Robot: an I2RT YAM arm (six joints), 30 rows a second.
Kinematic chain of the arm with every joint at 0, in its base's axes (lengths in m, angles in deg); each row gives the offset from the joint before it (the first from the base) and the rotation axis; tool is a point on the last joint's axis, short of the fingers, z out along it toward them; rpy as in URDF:
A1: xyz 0 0 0.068 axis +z
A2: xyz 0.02 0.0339 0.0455 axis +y
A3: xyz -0.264 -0.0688 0 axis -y
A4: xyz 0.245 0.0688 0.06 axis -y
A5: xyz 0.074 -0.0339 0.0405 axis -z
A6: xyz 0.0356 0 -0.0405 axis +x
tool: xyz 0 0 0 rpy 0 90 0
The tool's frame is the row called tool.
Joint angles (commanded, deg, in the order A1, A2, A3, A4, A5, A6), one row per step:
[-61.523, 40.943, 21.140, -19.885, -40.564, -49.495]
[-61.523, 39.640, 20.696, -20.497, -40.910, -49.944]
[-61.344, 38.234, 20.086, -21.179, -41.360, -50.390]
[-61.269, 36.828, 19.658, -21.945, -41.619, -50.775]
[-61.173, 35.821, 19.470, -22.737, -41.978, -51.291]
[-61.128, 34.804, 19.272, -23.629, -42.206, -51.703]
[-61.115, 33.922, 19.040, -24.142, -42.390, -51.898]
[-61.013, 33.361, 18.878, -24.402, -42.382, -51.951]
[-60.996, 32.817, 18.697, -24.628, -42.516, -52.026]
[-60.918, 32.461, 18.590, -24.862, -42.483, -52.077]
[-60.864, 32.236, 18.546, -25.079, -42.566, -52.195]
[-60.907, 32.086, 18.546, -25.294, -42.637, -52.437]
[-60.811, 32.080, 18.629, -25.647, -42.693, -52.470]
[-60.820, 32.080, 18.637, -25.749, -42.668, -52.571]
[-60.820, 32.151, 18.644, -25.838, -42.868, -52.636]
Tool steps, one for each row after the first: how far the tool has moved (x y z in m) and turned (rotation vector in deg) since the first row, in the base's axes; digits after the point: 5 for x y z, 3 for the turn. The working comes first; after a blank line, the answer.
Tool pose at each row, in the base's axes (x y z in m, rotation vector in deg; the steps are taken from these numbers as rounded here):
[0.09148, -0.12009, 0.19542, -8.034, 119.954, -21.061]
[0.09003, -0.11708, 0.19503, -8.783, 119.590, -21.290]
[0.08876, -0.11336, 0.19376, -9.709, 119.210, -21.206]
[0.08733, -0.11012, 0.19327, -10.406, 118.902, -21.389]
[0.08639, -0.10758, 0.19326, -11.232, 118.633, -21.391]
[0.08525, -0.10507, 0.19300, -11.789, 118.513, -21.371]
[0.08431, -0.10314, 0.19274, -12.152, 118.304, -21.468]
[0.08389, -0.10190, 0.19254, -12.366, 118.205, -21.573]
[0.08337, -0.10076, 0.19226, -12.584, 118.032, -21.632]
[0.08308, -0.09991, 0.19198, -12.707, 118.027, -21.655]
[0.08290, -0.09927, 0.19188, -12.910, 117.982, -21.596]
[0.08263, -0.09891, 0.19188, -13.124, 117.973, -21.656]
[0.08266, -0.09847, 0.19191, -13.174, 118.078, -21.329]
[0.08259, -0.09841, 0.19181, -13.219, 118.148, -21.329]
[0.08264, -0.09831, 0.19165, -13.318, 118.109, -21.072]

[-0.00145, 0.00301, -0.00039, -0.495, -0.220, 0.483]
[-0.00272, 0.00673, -0.00166, -0.840, -0.440, 1.223]
[-0.00415, 0.00997, -0.00215, -1.278, -0.610, 1.681]
[-0.00509, 0.01251, -0.00216, -1.636, -0.727, 2.299]
[-0.00623, 0.01502, -0.00242, -1.857, -0.745, 2.715]
[-0.00717, 0.01695, -0.00268, -2.092, -0.877, 2.961]
[-0.00759, 0.01819, -0.00288, -2.262, -0.928, 3.082]
[-0.00811, 0.01933, -0.00316, -2.409, -1.053, 3.237]
[-0.00840, 0.02018, -0.00344, -2.475, -1.034, 3.314]
[-0.00858, 0.02082, -0.00354, -2.519, -1.043, 3.487]
[-0.00885, 0.02118, -0.00354, -2.649, -1.008, 3.613]
[-0.00882, 0.02162, -0.00351, -2.426, -0.915, 3.768]
[-0.00889, 0.02168, -0.00361, -2.437, -0.838, 3.789]
[-0.00884, 0.02178, -0.00377, -2.297, -0.872, 3.972]

